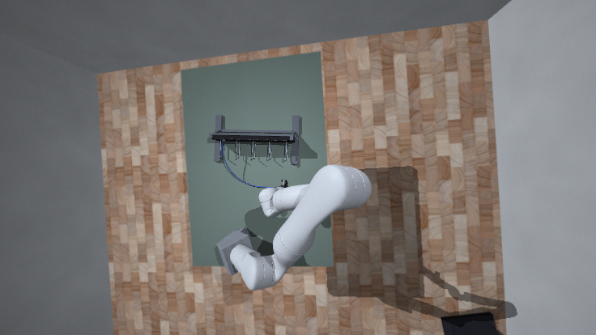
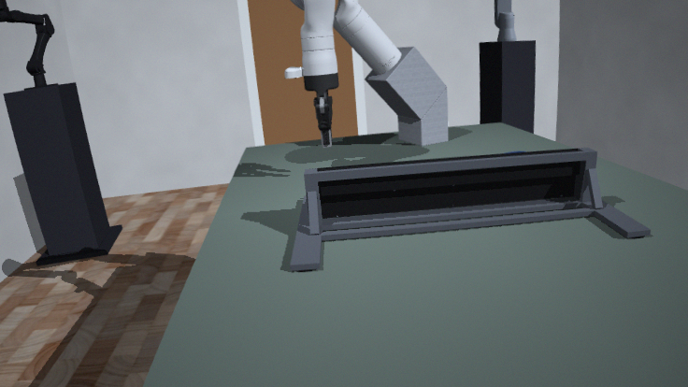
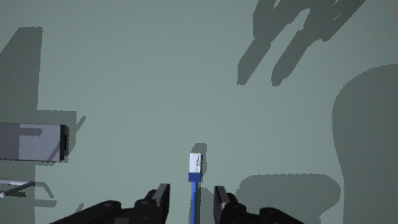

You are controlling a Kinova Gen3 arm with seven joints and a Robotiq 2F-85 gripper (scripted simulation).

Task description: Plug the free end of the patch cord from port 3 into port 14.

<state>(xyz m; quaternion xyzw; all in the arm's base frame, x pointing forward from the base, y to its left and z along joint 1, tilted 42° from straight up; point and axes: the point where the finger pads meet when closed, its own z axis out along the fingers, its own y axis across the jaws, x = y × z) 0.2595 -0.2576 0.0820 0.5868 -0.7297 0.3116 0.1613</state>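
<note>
Now: the plug 1 cm behind my hand, 1 cm to the right of it and 9 cm below it.
</note>
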